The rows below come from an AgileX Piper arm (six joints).
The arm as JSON. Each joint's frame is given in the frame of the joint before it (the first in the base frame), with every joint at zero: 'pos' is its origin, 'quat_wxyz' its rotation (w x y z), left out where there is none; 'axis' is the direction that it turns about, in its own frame. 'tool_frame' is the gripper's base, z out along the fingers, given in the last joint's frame.
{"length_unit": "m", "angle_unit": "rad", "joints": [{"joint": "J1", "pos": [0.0, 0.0, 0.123], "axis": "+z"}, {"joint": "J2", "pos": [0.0, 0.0, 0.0], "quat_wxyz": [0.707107, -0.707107, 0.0, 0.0], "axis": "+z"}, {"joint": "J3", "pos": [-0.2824, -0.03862, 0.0], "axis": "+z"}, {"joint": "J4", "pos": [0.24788, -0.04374, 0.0], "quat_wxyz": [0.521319, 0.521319, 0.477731, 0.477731], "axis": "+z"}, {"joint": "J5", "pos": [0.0, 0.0, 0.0], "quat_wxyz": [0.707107, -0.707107, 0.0, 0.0], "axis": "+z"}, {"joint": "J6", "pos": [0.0, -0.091, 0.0], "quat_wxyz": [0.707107, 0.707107, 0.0, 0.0], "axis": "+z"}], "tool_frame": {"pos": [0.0, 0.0, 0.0]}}
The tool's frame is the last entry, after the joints.
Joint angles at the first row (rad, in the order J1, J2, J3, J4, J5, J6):
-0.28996, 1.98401, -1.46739, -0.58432, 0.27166, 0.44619
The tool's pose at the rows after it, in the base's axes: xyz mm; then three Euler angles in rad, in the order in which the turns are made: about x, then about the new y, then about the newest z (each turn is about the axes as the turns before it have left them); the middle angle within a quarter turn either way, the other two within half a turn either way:
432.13, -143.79, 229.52, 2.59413, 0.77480, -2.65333
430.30, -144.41, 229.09, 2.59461, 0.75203, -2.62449
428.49, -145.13, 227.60, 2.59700, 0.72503, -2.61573
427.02, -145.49, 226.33, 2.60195, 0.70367, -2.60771
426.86, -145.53, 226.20, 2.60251, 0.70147, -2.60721
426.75, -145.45, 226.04, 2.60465, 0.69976, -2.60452
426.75, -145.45, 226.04, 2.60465, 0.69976, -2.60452
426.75, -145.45, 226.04, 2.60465, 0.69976, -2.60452
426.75, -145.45, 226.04, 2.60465, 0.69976, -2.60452
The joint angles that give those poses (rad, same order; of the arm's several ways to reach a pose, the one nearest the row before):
-0.28997, 1.97539, -1.46740, -0.57822, 0.29021, 0.45255
-0.28997, 1.97326, -1.46737, -0.57619, 0.31474, 0.47944
-0.28996, 1.97327, -1.46742, -0.57385, 0.34182, 0.48759
-0.28995, 1.97327, -1.46740, -0.56558, 0.36330, 0.49110
-0.28997, 1.97325, -1.46737, -0.56462, 0.36550, 0.49105
-0.28996, 1.97327, -1.46742, -0.56026, 0.36731, 0.49106
-0.28996, 1.97327, -1.46742, -0.56026, 0.36731, 0.49106
-0.28996, 1.97327, -1.46742, -0.56026, 0.36731, 0.49106
-0.28996, 1.97327, -1.46742, -0.56026, 0.36731, 0.49106

